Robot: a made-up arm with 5 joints.
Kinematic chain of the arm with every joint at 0, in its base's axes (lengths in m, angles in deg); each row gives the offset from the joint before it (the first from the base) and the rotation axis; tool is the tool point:
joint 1: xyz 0 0 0.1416 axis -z
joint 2: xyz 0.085 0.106 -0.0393 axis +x
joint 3: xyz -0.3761 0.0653 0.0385 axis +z
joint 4: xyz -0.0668 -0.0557 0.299 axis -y
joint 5: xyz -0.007 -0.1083 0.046 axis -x
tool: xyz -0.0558 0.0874 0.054
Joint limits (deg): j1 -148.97..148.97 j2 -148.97..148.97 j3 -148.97..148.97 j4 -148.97..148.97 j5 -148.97..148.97
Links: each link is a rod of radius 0.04 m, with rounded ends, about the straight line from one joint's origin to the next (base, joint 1, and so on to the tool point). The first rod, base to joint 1, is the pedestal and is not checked.
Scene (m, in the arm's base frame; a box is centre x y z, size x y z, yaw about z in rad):
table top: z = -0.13
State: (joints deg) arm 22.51 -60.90 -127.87 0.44 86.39
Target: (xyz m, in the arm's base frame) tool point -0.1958 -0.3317 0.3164
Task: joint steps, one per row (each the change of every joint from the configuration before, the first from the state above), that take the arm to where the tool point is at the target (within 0.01 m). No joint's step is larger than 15 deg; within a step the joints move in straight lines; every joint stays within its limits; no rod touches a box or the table.
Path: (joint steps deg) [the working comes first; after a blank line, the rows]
Joints at the target: -19.20 89.43 -118.30 -16.73 57.40
Straight joint move there: clear.

1: -3.79 13.67 0.87 -1.56 -2.64
2: -3.79 13.66 0.87 -1.56 -2.63
3: -3.79 13.67 0.87 -1.56 -2.64
4: -3.80 13.67 0.87 -1.56 -2.63
5: -3.79 13.66 0.87 -1.56 -2.64
6: -3.79 13.67 0.87 -1.56 -2.63
7: -3.79 13.66 0.87 -1.56 -2.64
8: -3.79 13.67 0.87 -1.56 -2.64
9: -3.79 13.67 0.87 -1.56 -2.63
10: -3.80 13.66 0.87 -1.57 -2.64
11: -3.79 13.67 0.87 -1.56 -2.63

